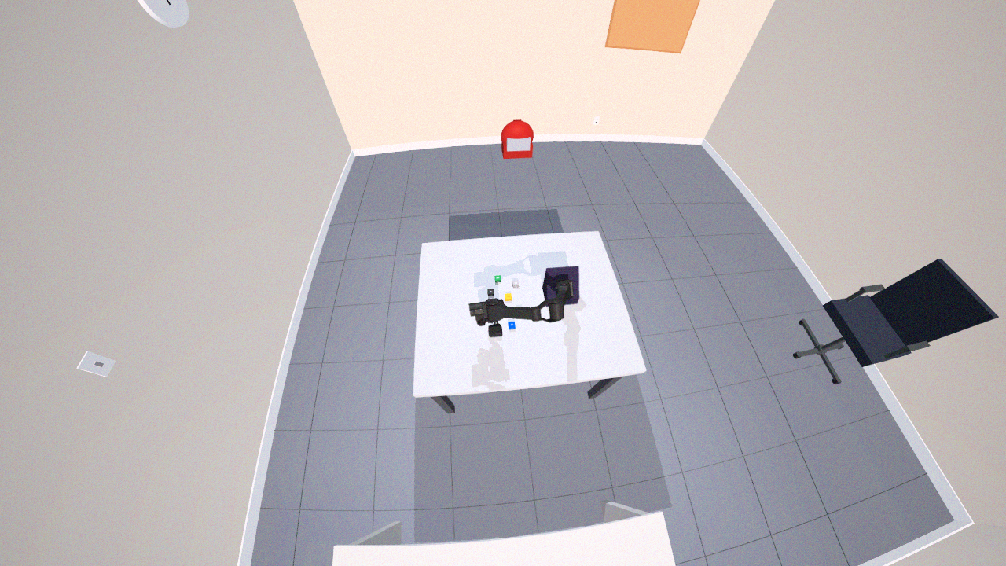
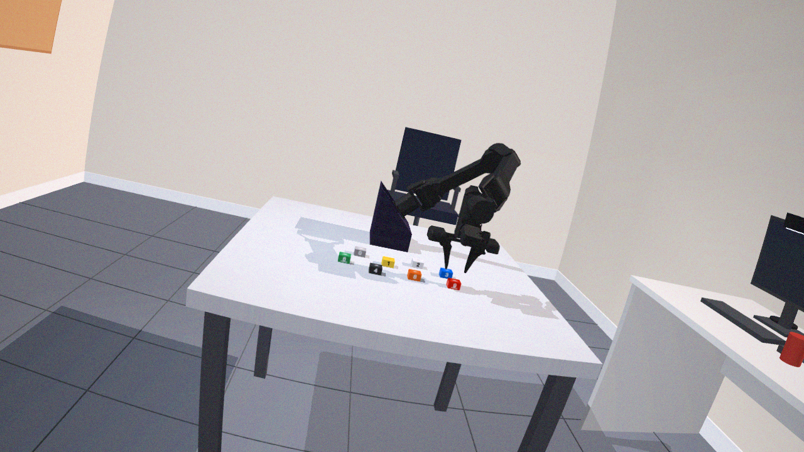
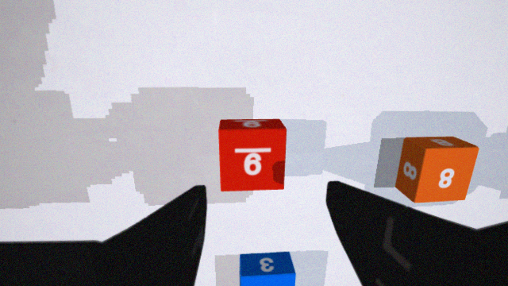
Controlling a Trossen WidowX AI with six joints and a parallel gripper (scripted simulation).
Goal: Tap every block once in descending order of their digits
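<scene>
Now: the red block 3 cm below my gripper tip. The rest, counted from my gripper tip: orange block 8: 1 cm ahead, 10 cm to the right, 3 cm below; white block 2: 12 cm behind, 10 cm to the right, 3 cm below; blue block: 8 cm behind, 2 cm to the right, 3 cm below.
</scene>
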